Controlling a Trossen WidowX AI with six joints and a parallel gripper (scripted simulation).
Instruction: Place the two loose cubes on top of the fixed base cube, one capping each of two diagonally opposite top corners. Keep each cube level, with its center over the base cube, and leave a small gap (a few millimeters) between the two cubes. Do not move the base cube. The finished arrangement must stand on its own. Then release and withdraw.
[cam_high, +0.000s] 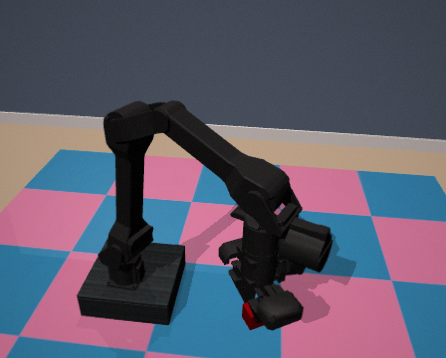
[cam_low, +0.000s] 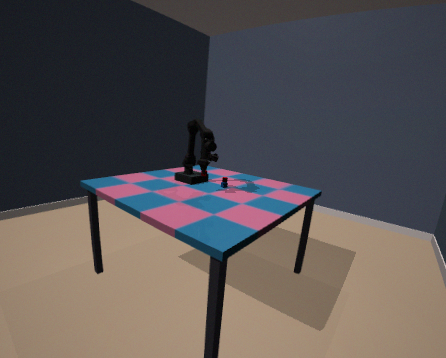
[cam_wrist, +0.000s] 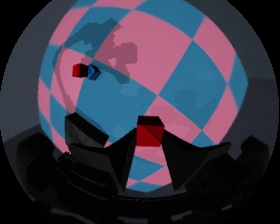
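My gripper tip is now 21 cm to the right of the blue cube and 11 cm above it.
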